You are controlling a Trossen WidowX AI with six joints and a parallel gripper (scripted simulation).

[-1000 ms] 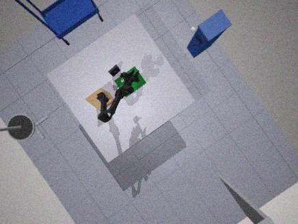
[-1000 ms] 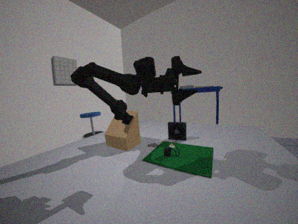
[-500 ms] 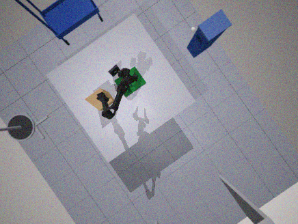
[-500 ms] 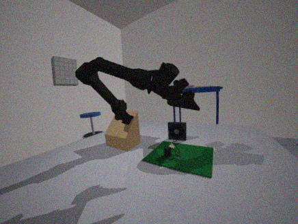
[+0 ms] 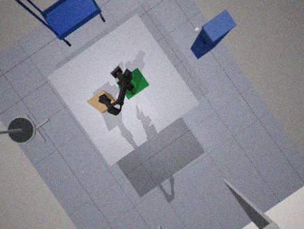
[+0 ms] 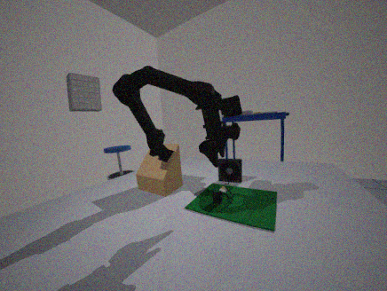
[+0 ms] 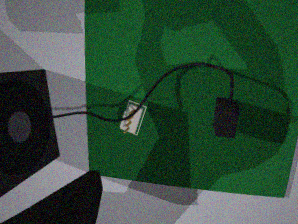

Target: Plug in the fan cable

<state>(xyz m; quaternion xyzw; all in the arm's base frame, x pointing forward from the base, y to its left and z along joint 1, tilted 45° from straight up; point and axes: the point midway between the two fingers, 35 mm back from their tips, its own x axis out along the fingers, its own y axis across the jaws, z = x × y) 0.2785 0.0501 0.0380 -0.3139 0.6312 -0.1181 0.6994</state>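
The black fan plug is 2 cm to the right of my gripper tip and 14 cm below it. The rest, counted from my gripper tip: green board (5 cm ahead, 2 cm to the left, 17 cm below); fan header (3 cm behind, 7 cm to the left, 16 cm below).
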